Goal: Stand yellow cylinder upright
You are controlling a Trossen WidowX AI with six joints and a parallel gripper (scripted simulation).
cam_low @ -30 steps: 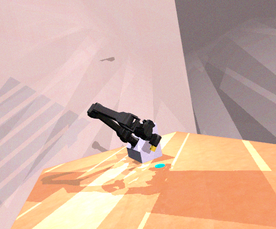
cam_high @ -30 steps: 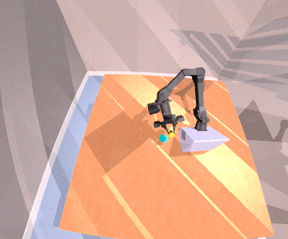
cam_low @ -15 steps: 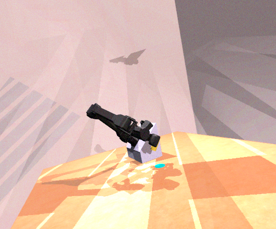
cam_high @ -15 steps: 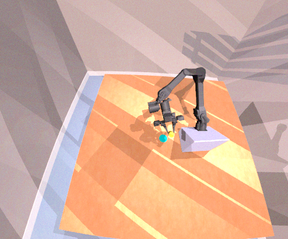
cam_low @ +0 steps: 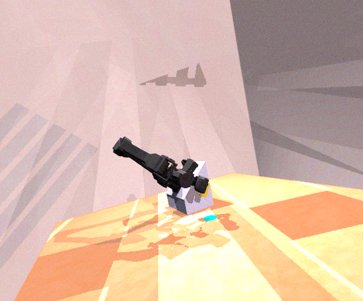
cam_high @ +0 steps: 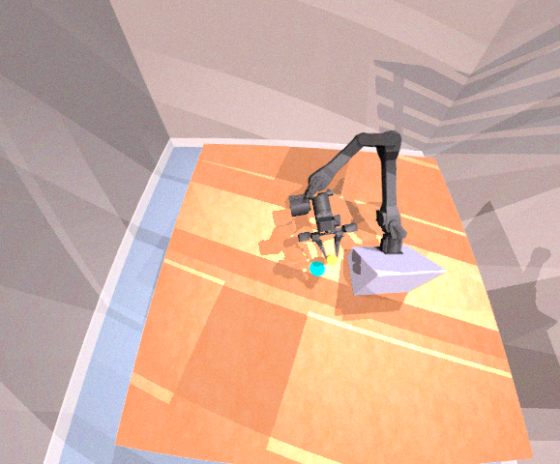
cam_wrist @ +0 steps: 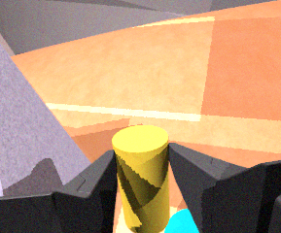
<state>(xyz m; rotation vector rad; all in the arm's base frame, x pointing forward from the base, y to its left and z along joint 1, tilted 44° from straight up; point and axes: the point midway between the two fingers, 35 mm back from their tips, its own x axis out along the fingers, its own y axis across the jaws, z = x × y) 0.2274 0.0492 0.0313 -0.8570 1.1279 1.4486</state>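
Now: gripper tip 2 cm short of the cyan circle, 2 cm to the left of it and 14 cm above it. From my gripper tip the other things lie so: yellow tall cylinder 1 cm to the right, 2 cm below.
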